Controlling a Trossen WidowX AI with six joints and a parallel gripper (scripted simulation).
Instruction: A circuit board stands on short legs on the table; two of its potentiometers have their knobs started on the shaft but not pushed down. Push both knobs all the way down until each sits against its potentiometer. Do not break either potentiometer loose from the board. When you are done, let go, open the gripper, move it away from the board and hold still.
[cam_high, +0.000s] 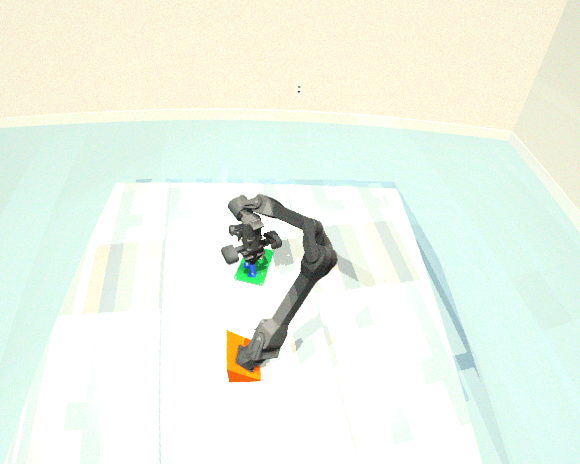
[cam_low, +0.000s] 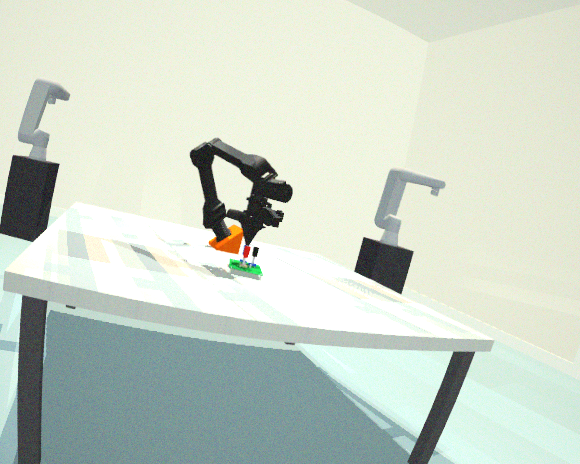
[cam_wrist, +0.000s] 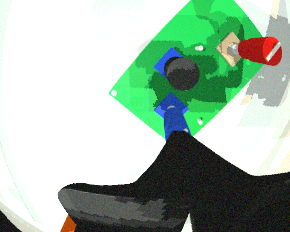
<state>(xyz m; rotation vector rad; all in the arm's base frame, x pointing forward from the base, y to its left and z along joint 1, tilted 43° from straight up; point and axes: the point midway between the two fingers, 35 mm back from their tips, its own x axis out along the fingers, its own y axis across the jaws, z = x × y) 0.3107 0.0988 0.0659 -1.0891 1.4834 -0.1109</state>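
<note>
Now: the blue knob 10 mm below my gripper tip. The rest, counted from my gripper tip: red knob (80 mm ahead, 10 mm to the right, 10 mm below).
</note>
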